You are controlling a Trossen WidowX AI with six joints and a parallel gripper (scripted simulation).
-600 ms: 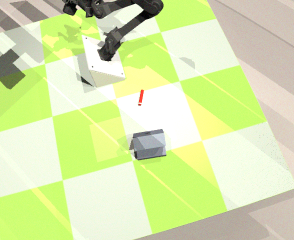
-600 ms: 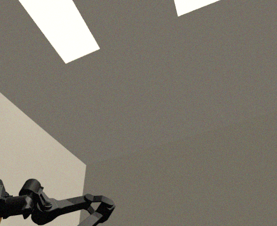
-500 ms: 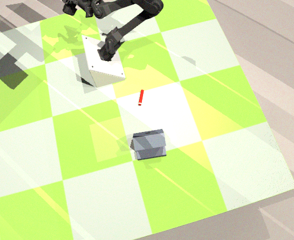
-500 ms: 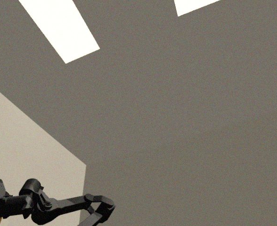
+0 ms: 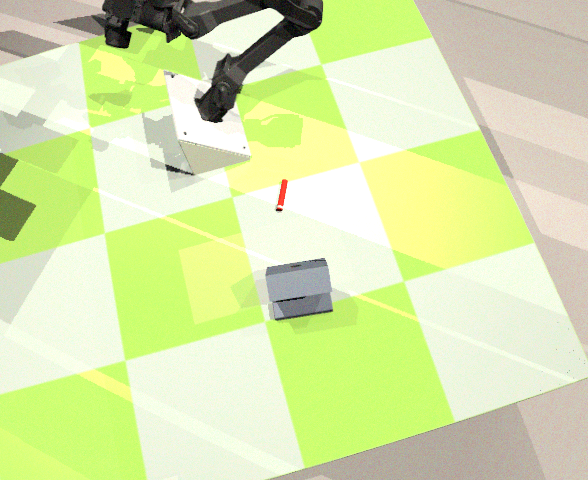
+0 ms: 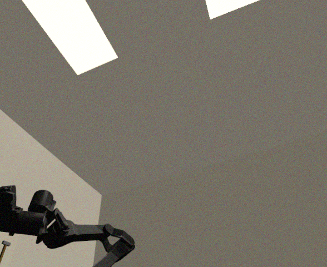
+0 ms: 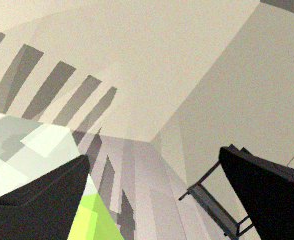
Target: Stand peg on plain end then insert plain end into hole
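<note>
My gripper tip is now 500 mm short of the red peg, 220 mm to the right of it and 330 mm above it. Also, from my gripper tip: grey sloped panel: 720 mm ahead, 170 mm to the left, 250 mm below.
</note>
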